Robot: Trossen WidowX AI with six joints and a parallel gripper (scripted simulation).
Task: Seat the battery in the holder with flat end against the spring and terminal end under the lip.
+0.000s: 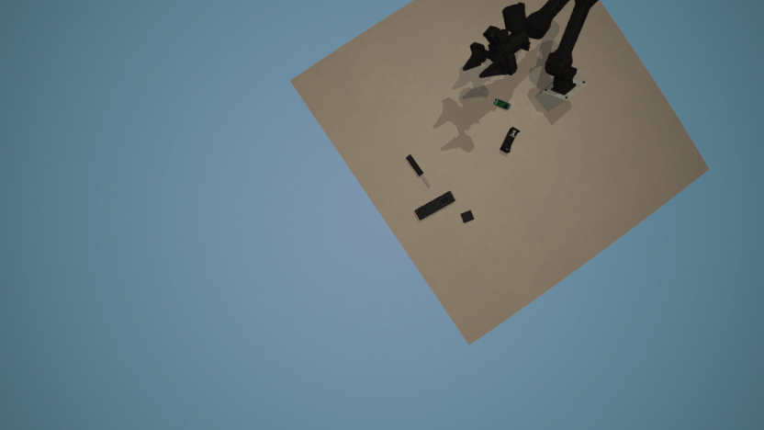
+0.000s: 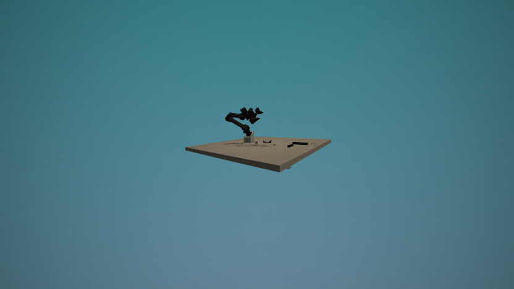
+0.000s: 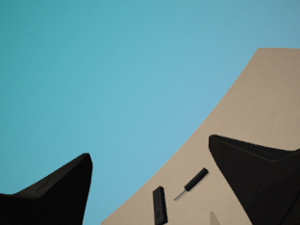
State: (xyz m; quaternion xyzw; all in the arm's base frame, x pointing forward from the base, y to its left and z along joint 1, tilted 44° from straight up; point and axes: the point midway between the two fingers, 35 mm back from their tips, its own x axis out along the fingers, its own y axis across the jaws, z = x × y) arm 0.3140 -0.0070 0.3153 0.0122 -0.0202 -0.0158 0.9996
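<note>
Right now my gripper tip is 17 cm past the green battery, 12 cm to the right of it and 31 cm above it. From my gripper tip the other things lie so: long black box: 30 cm ahead, 27 cm to the left, 31 cm below.
</note>
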